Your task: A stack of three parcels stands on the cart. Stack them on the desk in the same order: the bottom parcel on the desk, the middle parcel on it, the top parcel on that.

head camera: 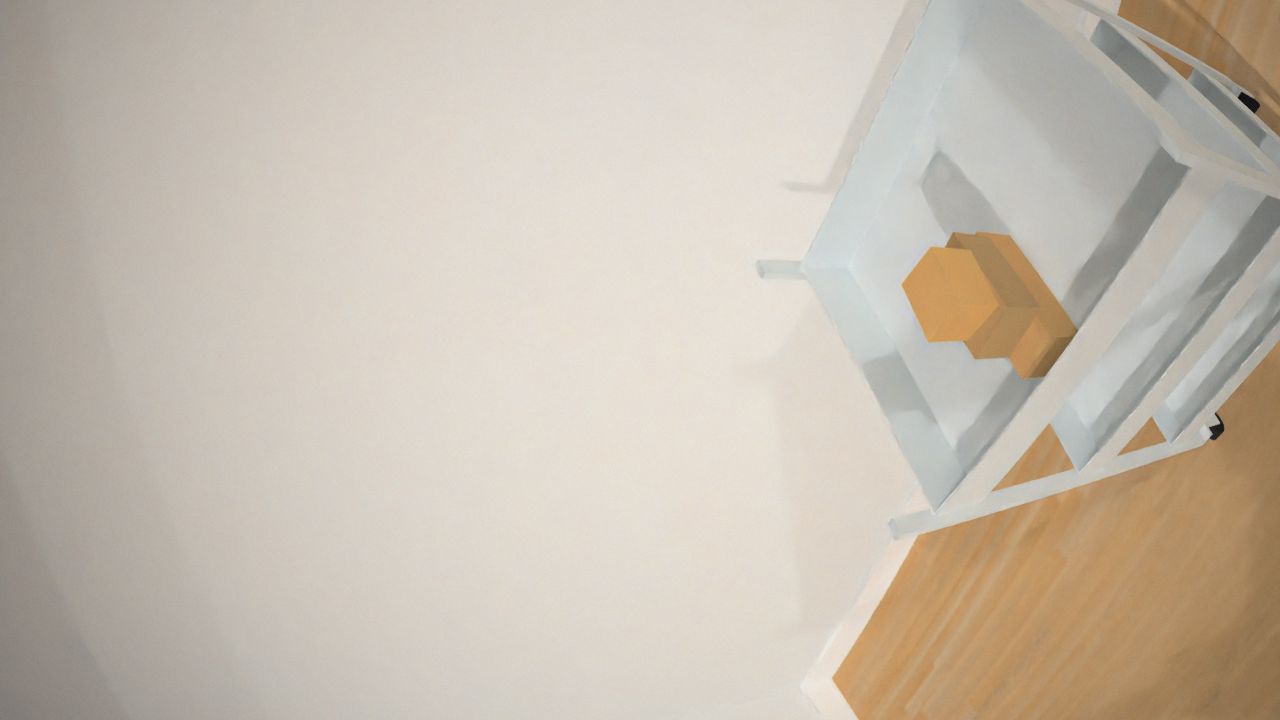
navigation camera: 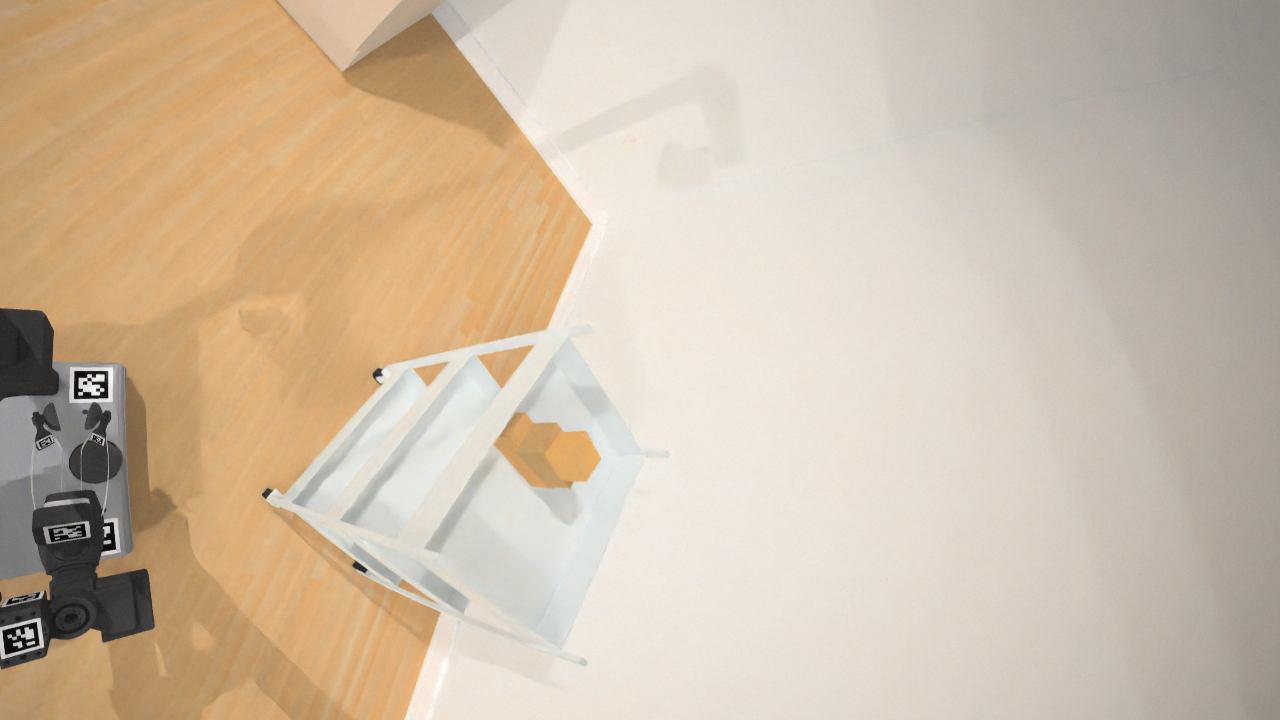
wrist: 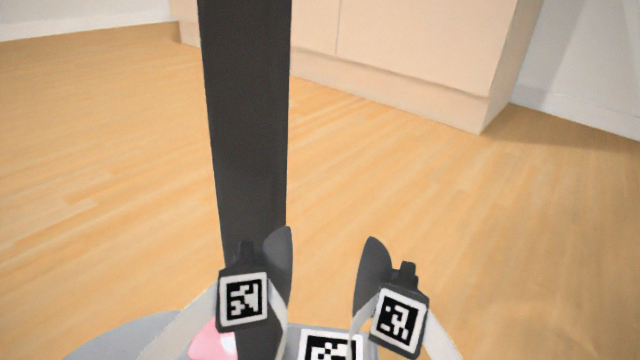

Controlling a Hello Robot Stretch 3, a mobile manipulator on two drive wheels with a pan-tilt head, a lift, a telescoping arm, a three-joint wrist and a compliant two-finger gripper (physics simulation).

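Frame: origin at the robot's base, x ahead, y left, z up, level; millimetres.
Seen in the pictures: gripper, fingertip midpoint: (navigation camera: pixel 73 404) (wrist: pixel 325 259); robot's base at its link origin: (navigation camera: pixel 95 457).
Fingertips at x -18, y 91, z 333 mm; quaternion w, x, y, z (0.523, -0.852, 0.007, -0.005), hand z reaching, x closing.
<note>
Offsets run from my fingertips to a thing's middle. "*": to the spot under its first point.
A three-tier white cart {* 476 mm ahead, 84 mm right, 373 mm up} (head camera: pixel 1088 340) (navigation camera: pixel 462 470) stands by the wall. In its top tray stands the parcel stack, all orange-brown. The top parcel {572 mm ahead, 122 mm right, 456 mm up} (head camera: pixel 950 295) (navigation camera: pixel 572 455) is small; the middle parcel {578 mm ahead, 123 mm right, 406 mm up} (head camera: pixel 1000 333) (navigation camera: pixel 539 437) is under it. The bottom parcel (head camera: pixel 1043 354) (navigation camera: pixel 526 461) is longer and partly hidden by the tray rim. My gripper (navigation camera: pixel 72 417) (wrist: pixel 325 259) is open and empty, above my base at the left of the navigation view, well apart from the cart. The desk cannot be made out with its top in any view.
A beige cabinet-like piece (navigation camera: pixel 358 26) (wrist: pixel 400 40) stands by the wall, its lower part showing. My dark mast (wrist: pixel 250 125) rises left of the fingers. My base (navigation camera: pixel 22 501) is beneath the gripper. A pink object (wrist: pixel 212 342) shows low in the wrist view. Walls meet behind the cart.
</note>
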